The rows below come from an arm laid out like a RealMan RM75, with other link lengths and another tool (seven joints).
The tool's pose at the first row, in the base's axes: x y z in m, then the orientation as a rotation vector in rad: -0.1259, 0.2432, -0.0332, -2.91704, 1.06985, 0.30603
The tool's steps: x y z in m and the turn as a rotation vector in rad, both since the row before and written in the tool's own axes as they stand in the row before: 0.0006, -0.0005, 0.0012, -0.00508, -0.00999, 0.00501; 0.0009, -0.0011, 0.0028, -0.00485, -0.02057, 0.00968; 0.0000, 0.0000, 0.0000, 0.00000, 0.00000, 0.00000; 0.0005, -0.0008, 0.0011, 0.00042, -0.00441, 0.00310; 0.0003, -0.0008, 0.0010, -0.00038, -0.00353, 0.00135; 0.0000, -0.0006, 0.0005, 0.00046, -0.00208, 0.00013; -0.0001, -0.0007, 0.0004, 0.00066, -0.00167, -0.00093; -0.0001, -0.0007, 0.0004, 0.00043, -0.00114, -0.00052; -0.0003, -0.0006, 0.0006, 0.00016, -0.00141, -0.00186; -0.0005, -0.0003, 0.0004, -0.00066, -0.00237, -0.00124; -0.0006, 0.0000, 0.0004, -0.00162, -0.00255, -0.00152; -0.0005, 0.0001, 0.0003, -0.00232, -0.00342, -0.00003; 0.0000, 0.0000, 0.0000, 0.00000, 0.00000, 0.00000; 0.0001, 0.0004, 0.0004, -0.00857, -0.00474, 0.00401; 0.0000, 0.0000, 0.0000, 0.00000, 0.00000, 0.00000
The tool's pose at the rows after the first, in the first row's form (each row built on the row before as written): -0.1253, 0.2433, -0.0345, -2.91452, 1.07682, 0.32357; -0.1244, 0.2438, -0.0375, -2.90442, 1.08925, 0.35609; -0.1244, 0.2438, -0.0375, -2.90442, 1.08925, 0.35609; -0.1237, 0.2442, -0.0387, -2.90049, 1.09321, 0.36213; -0.1232, 0.2447, -0.0398, -2.89845, 1.09479, 0.36739; -0.1229, 0.2452, -0.0403, -2.89695, 1.09463, 0.37002; -0.1226, 0.2458, -0.0407, -2.89594, 1.09292, 0.37191; -0.1223, 0.2464, -0.0411, -2.89522, 1.09193, 0.37321; -0.1223, 0.2471, -0.0416, -2.89518, 1.08894, 0.37503; -0.1226, 0.2477, -0.0419, -2.89509, 1.08685, 0.37875; -0.1231, 0.2481, -0.0421, -2.89585, 1.08444, 0.38334; -0.1236, 0.2484, -0.0423, -2.89613, 1.08421, 0.38967; -0.1236, 0.2484, -0.0423, -2.89613, 1.08421, 0.38967; -0.1239, 0.2481, -0.0427, -2.89938, 1.09058, 0.40211; -0.1239, 0.2481, -0.0427, -2.89938, 1.09058, 0.40211
